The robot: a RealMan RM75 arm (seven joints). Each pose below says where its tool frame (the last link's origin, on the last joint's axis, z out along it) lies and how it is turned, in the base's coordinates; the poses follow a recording.
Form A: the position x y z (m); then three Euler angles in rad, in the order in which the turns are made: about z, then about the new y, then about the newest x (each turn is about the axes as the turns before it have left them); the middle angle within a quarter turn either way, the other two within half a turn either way.
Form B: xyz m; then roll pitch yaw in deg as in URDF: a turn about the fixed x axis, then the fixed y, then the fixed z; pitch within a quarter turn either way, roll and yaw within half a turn. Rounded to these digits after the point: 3 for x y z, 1 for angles.
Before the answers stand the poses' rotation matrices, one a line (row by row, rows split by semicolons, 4 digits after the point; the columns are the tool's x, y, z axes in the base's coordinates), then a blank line. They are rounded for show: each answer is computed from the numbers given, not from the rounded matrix.
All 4 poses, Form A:
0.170 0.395 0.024 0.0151 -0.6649 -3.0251
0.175 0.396 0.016 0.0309 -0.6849 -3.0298
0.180 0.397 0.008 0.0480 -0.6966 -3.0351
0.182 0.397 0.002 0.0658 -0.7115 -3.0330
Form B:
0.7869 0.0867 0.6110; 0.0119 -0.9920 0.1255; 0.6170 -0.0915 -0.7816
0.7741 0.1012 0.6249; 0.0239 -0.9911 0.1309; 0.6326 -0.0864 -0.7696
0.7661 0.1158 0.6321; 0.0368 -0.9899 0.1368; 0.6416 -0.0815 -0.7627
0.7557 0.1360 0.6406; 0.0498 -0.9873 0.1508; 0.6530 -0.0821 -0.7529

0.170 0.395 0.024 -173.3 -38.1 0.9
0.175 0.396 0.016 -173.6 -39.2 1.8
0.180 0.397 0.008 -173.9 -39.9 2.8
0.182 0.397 0.002 -173.8 -40.8 3.8

